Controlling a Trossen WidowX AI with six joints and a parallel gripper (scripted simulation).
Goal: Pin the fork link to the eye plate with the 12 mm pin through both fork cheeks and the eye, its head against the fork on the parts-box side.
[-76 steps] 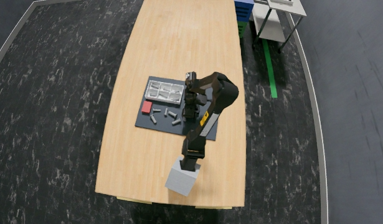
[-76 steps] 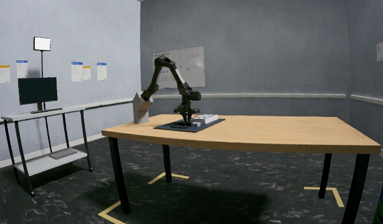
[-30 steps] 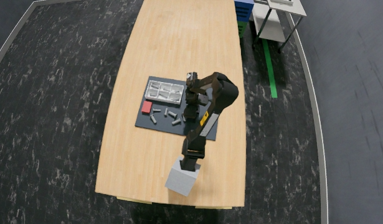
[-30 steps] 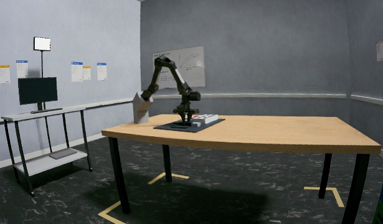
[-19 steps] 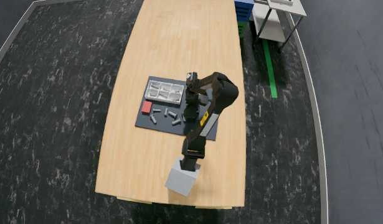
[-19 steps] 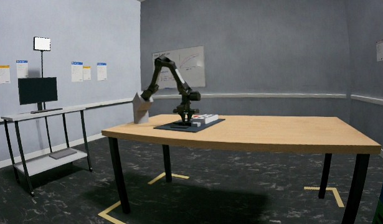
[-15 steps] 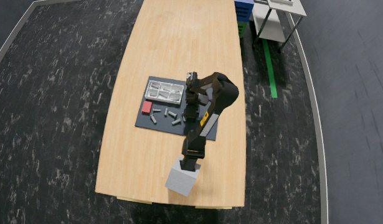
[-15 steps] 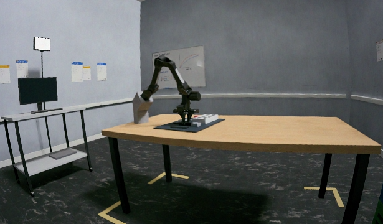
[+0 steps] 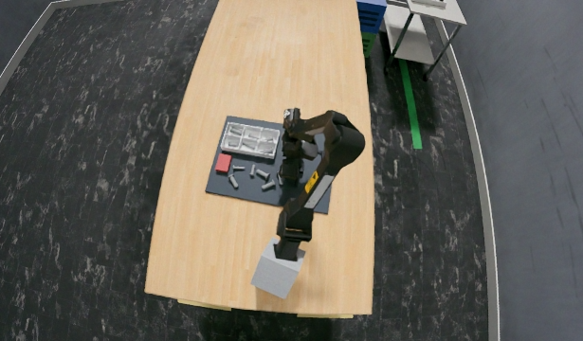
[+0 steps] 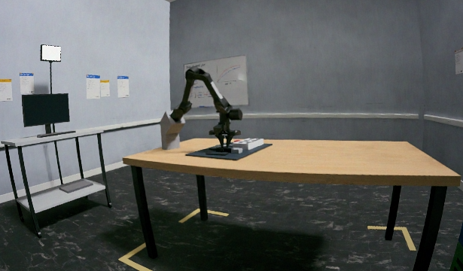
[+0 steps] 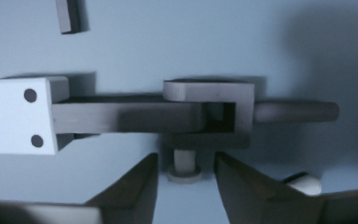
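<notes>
Now: hand 3 cm to the left of the eye plate and 4 cm above it. Round my hand: long dark bar 11 cm to the right, 5 cm below; then pin 5 cm behind, 5 cm to the left, 4 cm below; then dark mat 3 cm ahead, 7 cm to the left, 6 cm below.
</notes>
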